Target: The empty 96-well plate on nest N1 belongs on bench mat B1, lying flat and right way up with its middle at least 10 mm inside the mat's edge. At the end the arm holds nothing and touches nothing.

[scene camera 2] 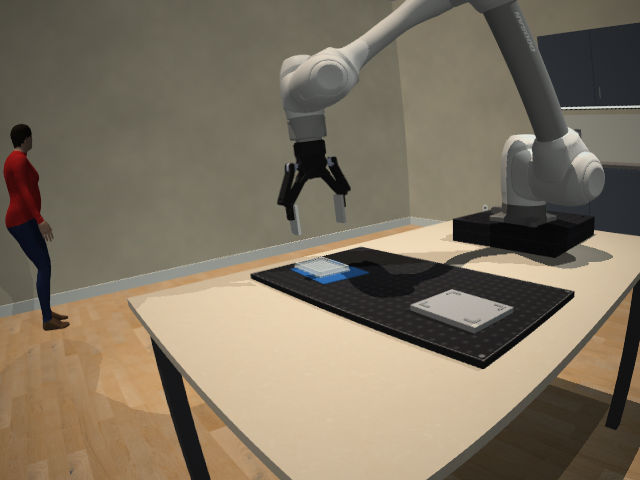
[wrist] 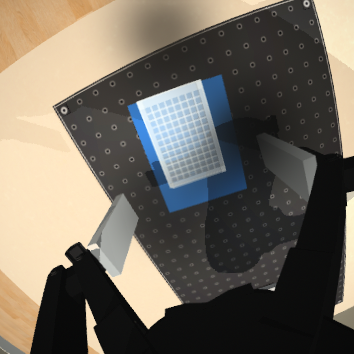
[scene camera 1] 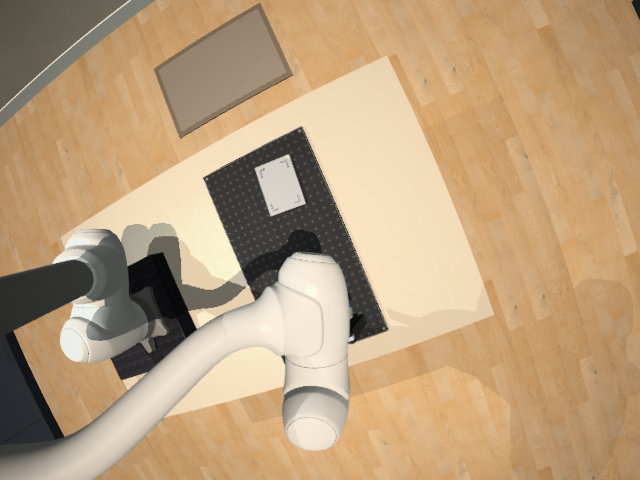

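Where they show: gripper, fingertip midpoint: (scene camera 2: 319, 228) (wrist: 192, 179); arm's base at its link origin: (scene camera 2: 523, 220) (scene camera 1: 142, 315).
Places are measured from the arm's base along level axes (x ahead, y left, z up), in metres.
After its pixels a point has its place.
The clear-white 96-well plate (scene camera 2: 321, 266) @[y -0.192, x 0.665, z -0.040 m] (wrist: 182, 135) @[y -0.215, x 0.654, z -0.040 m] lies flat, wells up, on the blue bench mat B1 (scene camera 2: 356, 272) @[y -0.122, x 0.612, z -0.054 m] (wrist: 233, 172) @[y -0.133, x 0.603, z -0.054 m]. In the wrist view it sits towards one long side of the mat, and its outline appears within the mat's or close to its edge at one end. My gripper (scene camera 2: 318, 226) @[y -0.193, x 0.661, z 0.054 m] (wrist: 192, 179) @[y -0.193, x 0.661, z 0.054 m] is wide open and empty, hanging well above the plate and apart from it. The white nest N1 (scene camera 1: 279, 184) @[y 0.235, x 0.643, z -0.044 m] (scene camera 2: 461, 308) @[y 0.237, x 0.652, z -0.044 m] bears no plate. In scene camera 1 my arm hides the plate and nearly all of the mat.
The mat and nest rest on a black perforated board (scene camera 1: 232, 206) @[y 0.233, x 0.464, z -0.056 m] (scene camera 2: 377, 310) @[y 0.101, x 0.739, z -0.056 m] (wrist: 280, 55) @[y -0.266, x 0.494, z -0.056 m] on the pale table (scene camera 1: 382, 155) @[y 0.201, x 0.969, z -0.069 m] (scene camera 2: 232, 351) @[y 0.056, x 1.017, z -0.069 m]. My arm's black base block (scene camera 1: 165, 279) @[y 0.091, x 0.137, z -0.025 m] (scene camera 2: 522, 237) @[y 0.073, x 0.137, z -0.024 m] stands behind the board. A person in red (scene camera 2: 23, 186) stands beyond the table.
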